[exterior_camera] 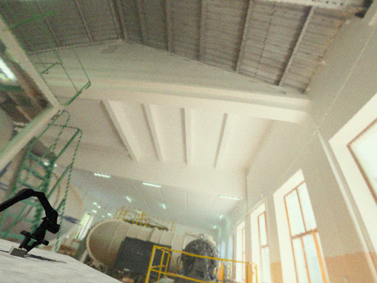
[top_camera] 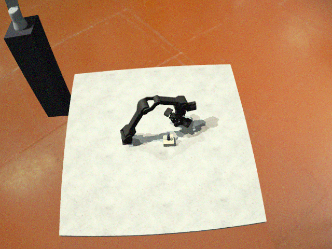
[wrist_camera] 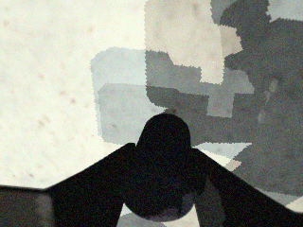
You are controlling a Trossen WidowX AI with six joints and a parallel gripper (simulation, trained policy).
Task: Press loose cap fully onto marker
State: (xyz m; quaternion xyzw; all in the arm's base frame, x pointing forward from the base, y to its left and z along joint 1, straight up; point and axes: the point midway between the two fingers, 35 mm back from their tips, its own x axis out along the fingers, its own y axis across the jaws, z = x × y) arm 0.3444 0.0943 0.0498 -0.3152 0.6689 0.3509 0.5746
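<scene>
The holder block lies 60 mm behind my gripper tip and 120 mm to the right of it. The rest, counted from my gripper tip: dark cap (10 mm above).
</scene>
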